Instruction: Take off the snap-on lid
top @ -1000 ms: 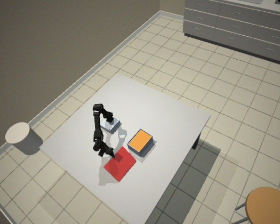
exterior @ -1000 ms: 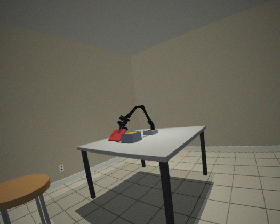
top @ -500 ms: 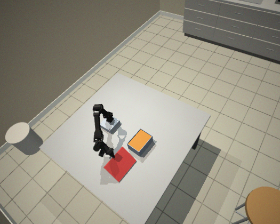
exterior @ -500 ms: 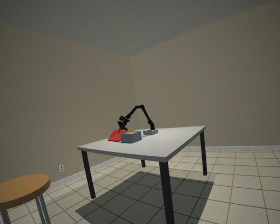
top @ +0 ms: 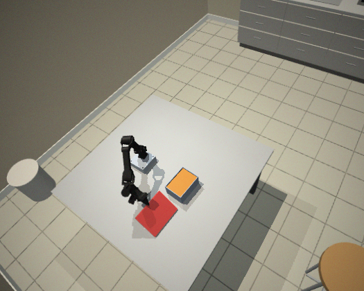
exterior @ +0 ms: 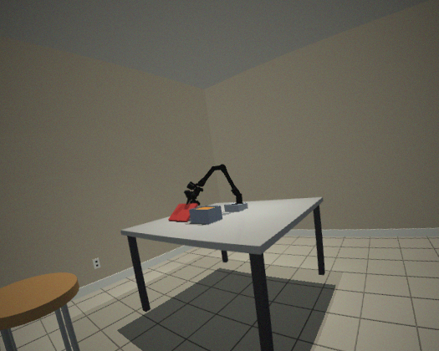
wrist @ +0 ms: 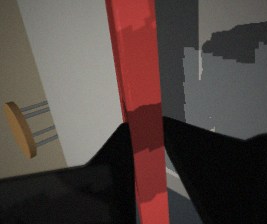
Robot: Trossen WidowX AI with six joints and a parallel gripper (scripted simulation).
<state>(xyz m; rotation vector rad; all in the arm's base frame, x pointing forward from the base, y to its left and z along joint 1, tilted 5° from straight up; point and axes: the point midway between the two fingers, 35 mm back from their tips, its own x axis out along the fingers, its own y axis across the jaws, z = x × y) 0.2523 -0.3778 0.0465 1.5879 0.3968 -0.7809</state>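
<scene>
My gripper tip is 70 mm short of the red lid, 50 mm above it and 20 mm to the left of it. Round my gripper tip: storage box 260 mm to the left, 140 mm ahead, 60 mm below.
</scene>
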